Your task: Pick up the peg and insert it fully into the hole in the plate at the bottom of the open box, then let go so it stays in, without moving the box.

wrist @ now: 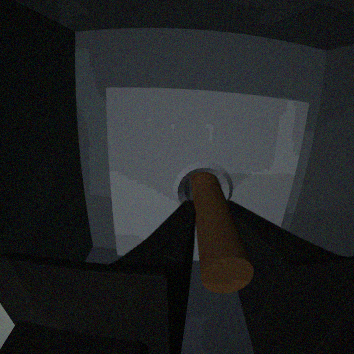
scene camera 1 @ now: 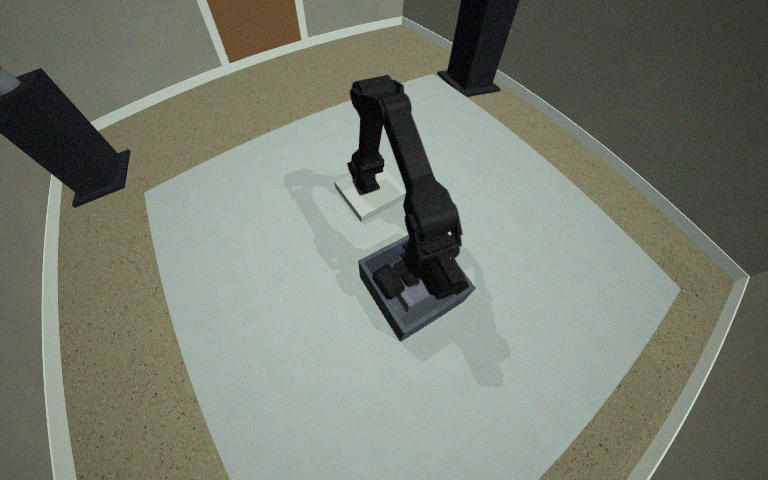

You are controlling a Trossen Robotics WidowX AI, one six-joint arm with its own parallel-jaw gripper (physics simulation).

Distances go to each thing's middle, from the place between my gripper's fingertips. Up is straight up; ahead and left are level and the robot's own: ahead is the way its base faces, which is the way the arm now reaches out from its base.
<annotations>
The grey box [scene camera 1: 403, 324] is 10 mm ahead of my hand and 20 mm below it. Also, from my hand: pale plate [wrist: 157, 138] (10 mm ahead, 30 mm below); then brown peg [wrist: 225, 266] (10 mm ahead, 10 mm above).
</annotations>
